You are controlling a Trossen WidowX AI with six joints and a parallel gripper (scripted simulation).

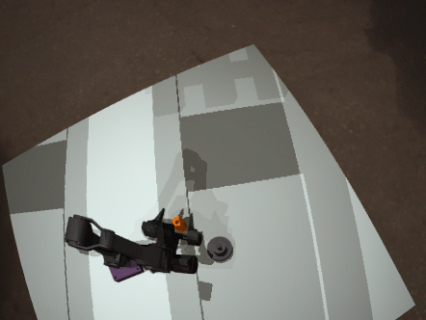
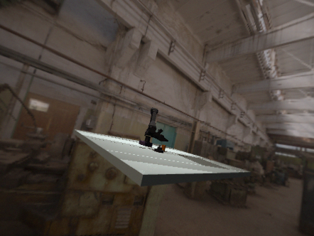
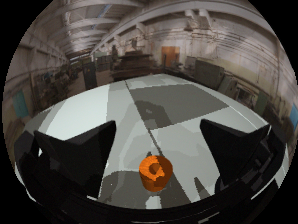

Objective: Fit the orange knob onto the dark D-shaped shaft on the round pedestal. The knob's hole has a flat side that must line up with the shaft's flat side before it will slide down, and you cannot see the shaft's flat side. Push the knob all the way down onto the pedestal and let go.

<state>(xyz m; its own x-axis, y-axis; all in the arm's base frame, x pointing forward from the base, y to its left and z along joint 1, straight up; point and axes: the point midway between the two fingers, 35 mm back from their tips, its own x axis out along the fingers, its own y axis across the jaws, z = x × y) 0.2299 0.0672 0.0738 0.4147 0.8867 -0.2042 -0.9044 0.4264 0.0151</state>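
The orange knob lies 10 mm behind my gripper tip, 20 mm to the right of it and 80 mm below it. The rest, counted from my gripper tip: dark round pedestal 90 mm ahead, 140 mm to the right, 80 mm below.
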